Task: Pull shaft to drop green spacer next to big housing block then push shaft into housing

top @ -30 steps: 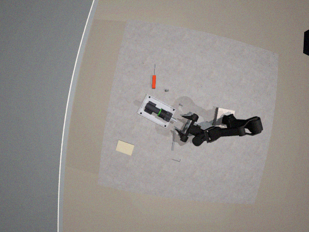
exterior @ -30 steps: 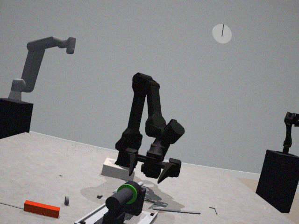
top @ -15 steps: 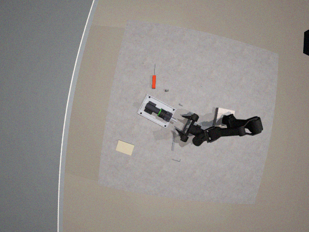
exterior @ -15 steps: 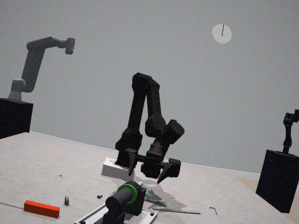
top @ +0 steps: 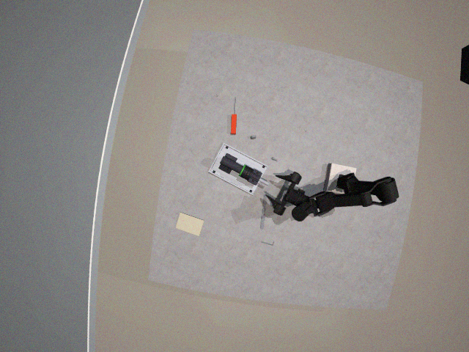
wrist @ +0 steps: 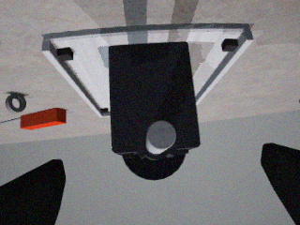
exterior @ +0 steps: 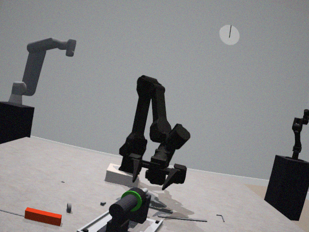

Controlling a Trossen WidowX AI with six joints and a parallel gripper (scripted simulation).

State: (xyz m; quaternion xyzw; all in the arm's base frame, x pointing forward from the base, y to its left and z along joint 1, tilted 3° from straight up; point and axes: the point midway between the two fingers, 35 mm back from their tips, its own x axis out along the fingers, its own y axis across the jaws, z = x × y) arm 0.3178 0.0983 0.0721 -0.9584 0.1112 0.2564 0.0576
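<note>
Right now the green spacer is 130 mm ahead of my gripper tip, 30 mm to the right of it and 10 mm below it. From my gripper tip the other things lie so: cream card: 310 mm ahead, 270 mm to the left, 90 mm below.
</note>
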